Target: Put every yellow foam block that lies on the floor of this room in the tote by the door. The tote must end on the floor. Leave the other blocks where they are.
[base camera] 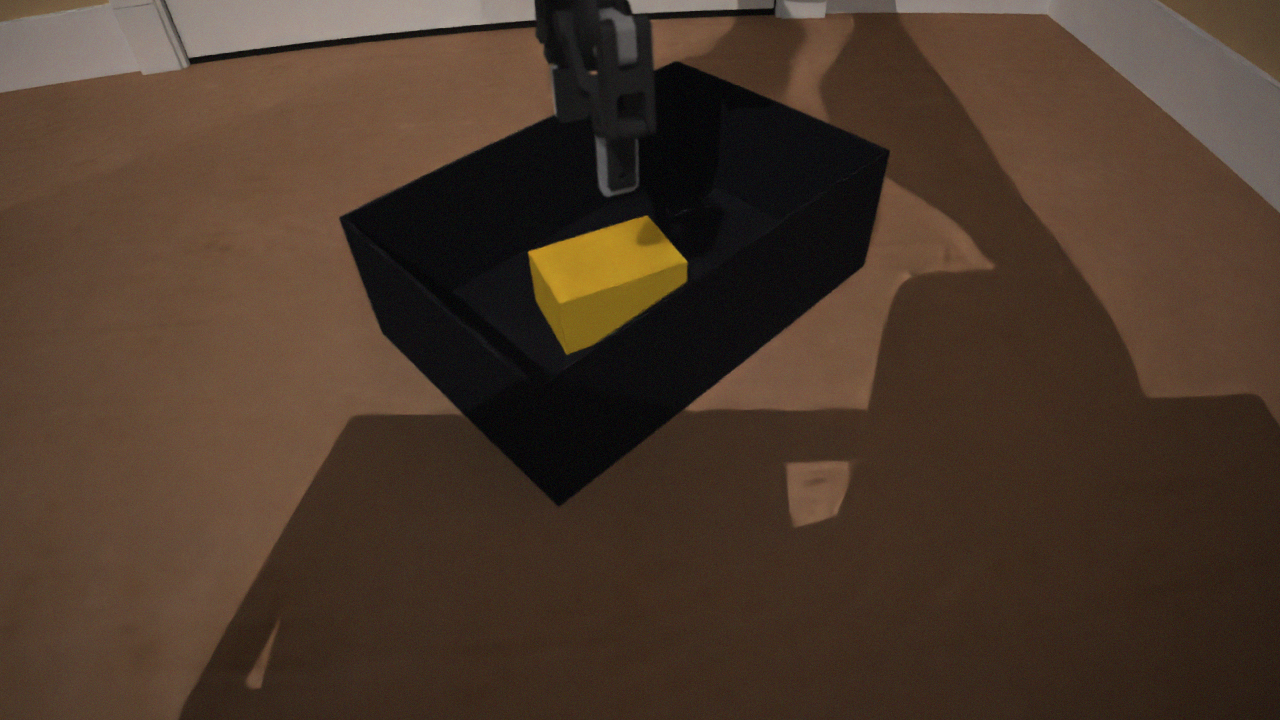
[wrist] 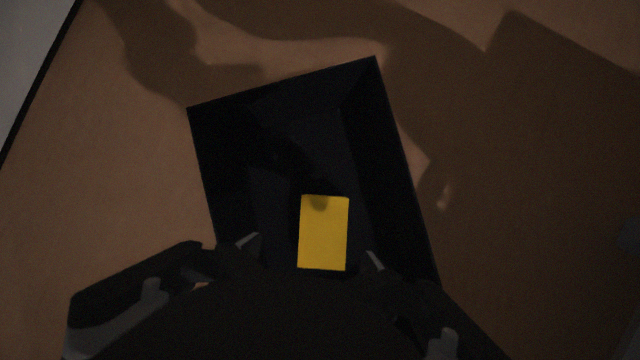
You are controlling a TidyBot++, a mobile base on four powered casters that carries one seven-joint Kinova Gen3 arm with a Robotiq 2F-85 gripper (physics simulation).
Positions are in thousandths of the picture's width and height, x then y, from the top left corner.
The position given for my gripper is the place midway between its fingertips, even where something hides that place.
Note:
I see my gripper (base camera: 464, 212), a dark tote (base camera: 604, 291) and a yellow foam block (base camera: 459, 398).
The dark tote also shows in the wrist view (wrist: 520, 368). My gripper shows as well in the wrist view (wrist: 485, 704).

